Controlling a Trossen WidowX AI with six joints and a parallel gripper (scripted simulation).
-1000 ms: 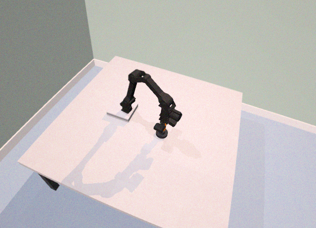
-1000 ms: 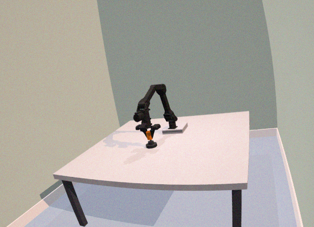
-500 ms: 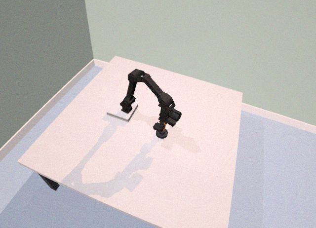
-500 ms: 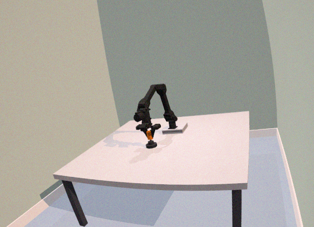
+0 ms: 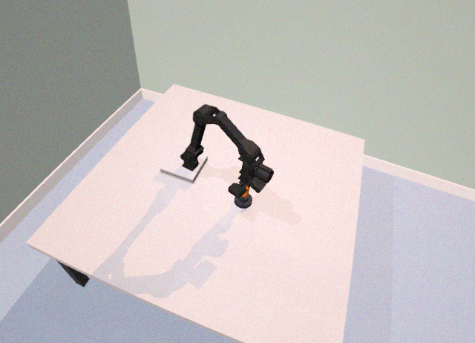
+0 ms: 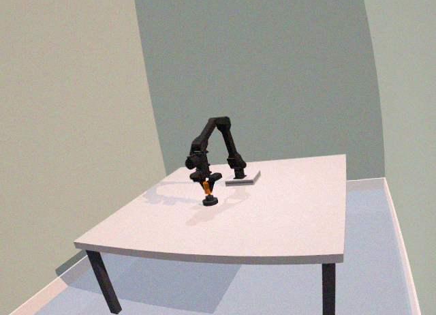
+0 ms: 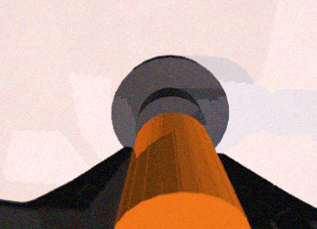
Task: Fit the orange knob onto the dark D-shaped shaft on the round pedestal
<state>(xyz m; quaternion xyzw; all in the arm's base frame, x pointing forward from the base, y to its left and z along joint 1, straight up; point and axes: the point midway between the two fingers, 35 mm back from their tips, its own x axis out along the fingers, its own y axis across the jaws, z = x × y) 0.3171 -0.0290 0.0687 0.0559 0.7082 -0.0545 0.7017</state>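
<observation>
My gripper tip is 20 mm below the orange knob. From my gripper tip the other things lie so: round pedestal: 40 mm below.
</observation>
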